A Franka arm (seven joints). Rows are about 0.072 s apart.
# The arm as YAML. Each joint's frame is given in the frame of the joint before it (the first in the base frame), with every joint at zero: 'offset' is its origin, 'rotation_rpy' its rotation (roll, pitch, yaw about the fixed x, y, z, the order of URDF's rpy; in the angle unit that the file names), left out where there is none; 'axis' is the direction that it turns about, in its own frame. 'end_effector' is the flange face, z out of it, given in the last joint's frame.
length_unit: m
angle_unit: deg
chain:
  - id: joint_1
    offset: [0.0, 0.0, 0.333]
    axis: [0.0, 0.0, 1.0]
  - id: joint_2
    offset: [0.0, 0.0, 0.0]
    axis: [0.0, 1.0, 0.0]
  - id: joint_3
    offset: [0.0, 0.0, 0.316]
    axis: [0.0, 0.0, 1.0]
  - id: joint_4
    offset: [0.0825, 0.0, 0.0]
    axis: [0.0, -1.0, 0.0]
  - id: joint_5
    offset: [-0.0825, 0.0, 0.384]
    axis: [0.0, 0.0, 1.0]
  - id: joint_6
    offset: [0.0, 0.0, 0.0]
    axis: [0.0, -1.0, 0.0]
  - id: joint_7
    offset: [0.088, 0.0, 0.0]
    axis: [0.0, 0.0, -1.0]
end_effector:
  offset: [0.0, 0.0, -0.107]
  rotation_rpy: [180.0, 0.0, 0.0]
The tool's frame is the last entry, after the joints.
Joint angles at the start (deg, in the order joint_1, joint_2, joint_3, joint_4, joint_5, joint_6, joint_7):
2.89 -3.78 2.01 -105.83 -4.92 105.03 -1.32
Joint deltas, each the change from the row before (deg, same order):
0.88 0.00 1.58 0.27 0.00 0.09 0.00
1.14 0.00 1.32 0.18 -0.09 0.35 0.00
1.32 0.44 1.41 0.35 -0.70 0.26 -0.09
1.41 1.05 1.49 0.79 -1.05 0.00 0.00
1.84 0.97 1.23 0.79 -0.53 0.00 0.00
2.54 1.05 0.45 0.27 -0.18 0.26 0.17
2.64 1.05 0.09 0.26 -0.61 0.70 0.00
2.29 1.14 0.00 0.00 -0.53 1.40 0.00
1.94 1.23 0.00 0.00 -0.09 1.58 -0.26
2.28 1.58 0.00 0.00 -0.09 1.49 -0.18
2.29 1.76 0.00 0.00 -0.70 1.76 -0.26
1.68 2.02 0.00 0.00 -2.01 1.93 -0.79
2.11 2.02 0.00 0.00 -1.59 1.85 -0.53
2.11 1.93 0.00 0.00 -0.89 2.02 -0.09
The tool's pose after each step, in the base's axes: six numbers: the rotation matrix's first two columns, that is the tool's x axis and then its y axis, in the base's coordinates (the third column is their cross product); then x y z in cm. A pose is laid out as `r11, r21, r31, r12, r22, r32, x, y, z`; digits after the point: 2 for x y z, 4 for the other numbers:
0.9834, 0.1728, 0.0551, 0.1675, -0.9818, 0.0894, 54.47, 6.43, 55.47
0.9743, 0.2158, 0.0640, 0.2095, -0.9734, 0.0927, 54.23, 8.80, 55.67
0.9614, 0.2670, 0.0660, 0.2593, -0.9600, 0.1055, 54.04, 11.36, 55.60
0.9455, 0.3200, 0.0606, 0.3112, -0.9425, 0.1221, 53.97, 14.07, 55.27
0.9263, 0.3725, 0.0571, 0.3631, -0.9228, 0.1291, 53.65, 16.99, 55.00
0.9067, 0.4189, 0.0486, 0.4103, -0.9029, 0.1286, 53.17, 19.87, 54.25
0.8838, 0.4656, 0.0468, 0.4562, -0.8795, 0.1354, 52.71, 22.49, 53.56
0.8613, 0.5055, 0.0510, 0.4949, -0.8575, 0.1404, 52.39, 24.78, 52.66
0.8389, 0.5414, 0.0567, 0.5305, -0.8364, 0.1379, 52.13, 26.84, 51.68
0.8128, 0.5799, 0.0552, 0.5695, -0.8110, 0.1338, 51.69, 29.23, 50.32
0.7811, 0.6220, 0.0543, 0.6109, -0.7794, 0.1389, 51.21, 31.62, 48.80
0.7417, 0.6690, 0.0481, 0.6548, -0.7378, 0.1640, 51.10, 33.41, 47.03
0.6985, 0.7144, 0.0413, 0.6979, -0.6929, 0.1809, 50.56, 35.61, 45.21
0.6609, 0.7493, 0.0416, 0.7316, -0.6557, 0.1863, 49.81, 37.87, 43.47

